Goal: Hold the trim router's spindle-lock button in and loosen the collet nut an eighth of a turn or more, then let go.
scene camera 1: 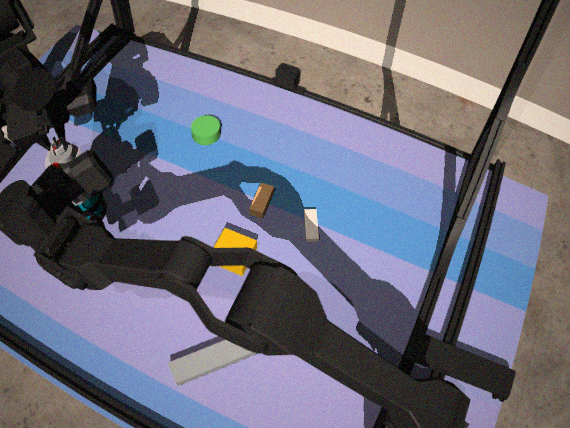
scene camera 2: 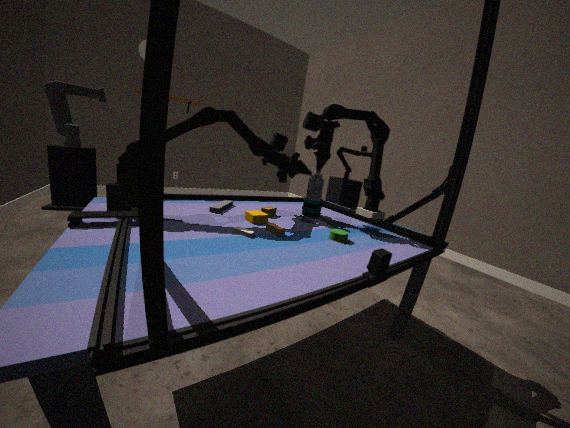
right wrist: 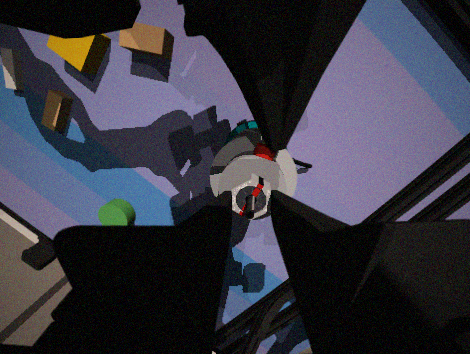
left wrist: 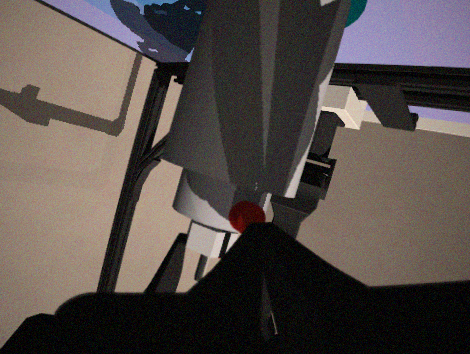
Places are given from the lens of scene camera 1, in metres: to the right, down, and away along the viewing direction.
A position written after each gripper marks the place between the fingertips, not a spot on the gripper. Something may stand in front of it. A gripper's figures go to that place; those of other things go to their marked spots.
left gripper (scene camera 1: 51, 167): -0.37, -0.07, 0.76
right gripper (scene camera 1: 57, 146): -0.36, -0.11, 0.76
